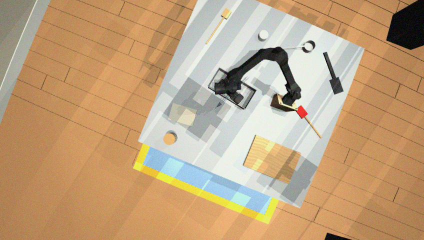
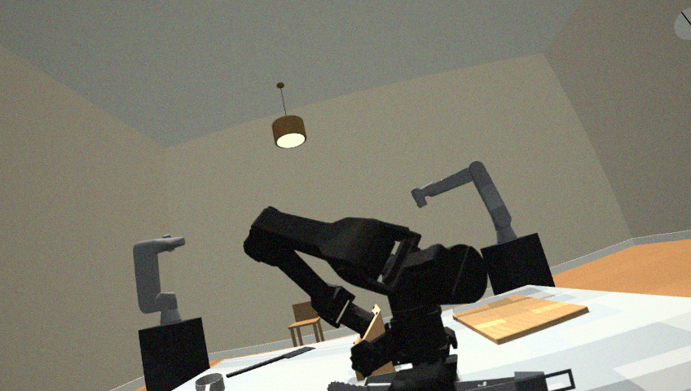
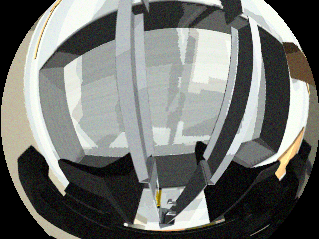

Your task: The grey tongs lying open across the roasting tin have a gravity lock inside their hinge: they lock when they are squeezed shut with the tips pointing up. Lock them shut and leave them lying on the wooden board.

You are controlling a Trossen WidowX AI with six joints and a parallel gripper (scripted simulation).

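The roasting tin is 4 cm to the right of my gripper tip and 1 cm behind it. Also, from my gripper tip: red-headed spatula (61 cm behind, 2 cm below, 1 cm to the right); cream tile (26 cm ahead, 24 cm to the left, 2 cm below); wooden board (45 cm behind, 35 cm to the left, 2 cm below).
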